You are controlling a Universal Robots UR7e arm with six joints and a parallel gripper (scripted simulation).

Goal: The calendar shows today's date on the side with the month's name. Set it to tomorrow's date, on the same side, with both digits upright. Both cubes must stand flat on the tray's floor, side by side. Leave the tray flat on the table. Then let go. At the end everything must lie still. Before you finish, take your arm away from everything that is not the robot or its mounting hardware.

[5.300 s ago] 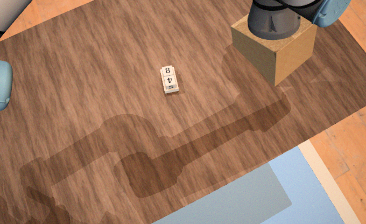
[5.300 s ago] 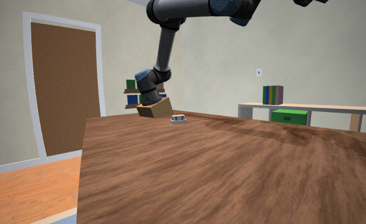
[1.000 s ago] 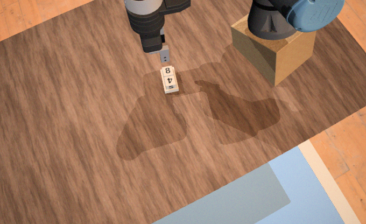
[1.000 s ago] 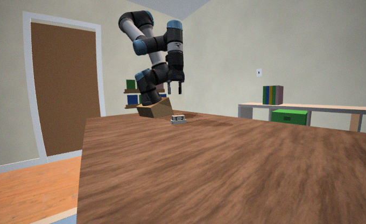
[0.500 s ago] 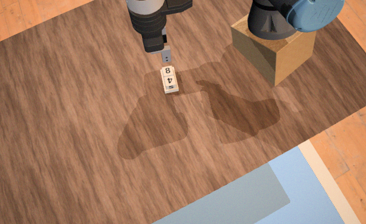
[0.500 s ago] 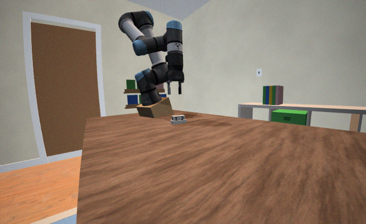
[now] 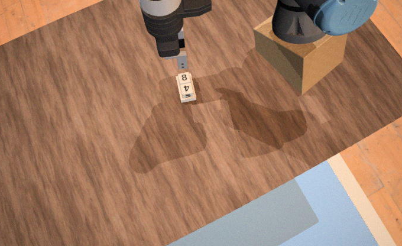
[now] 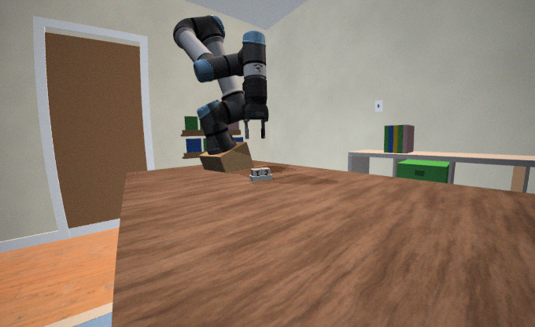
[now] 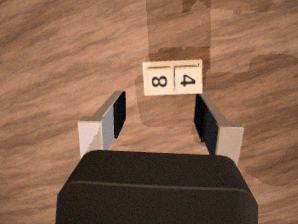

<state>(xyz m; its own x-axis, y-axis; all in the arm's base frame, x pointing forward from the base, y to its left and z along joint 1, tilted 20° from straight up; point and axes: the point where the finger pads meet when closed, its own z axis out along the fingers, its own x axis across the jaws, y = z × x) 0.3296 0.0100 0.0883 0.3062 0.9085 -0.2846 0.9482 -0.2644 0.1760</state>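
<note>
Now: hand 140 mm above the digit cube, 30 mm to the right of it and 10 mm short of it. From my hand the other things lie so: calendar tray: 150 mm below, 10 mm to the left.
</note>
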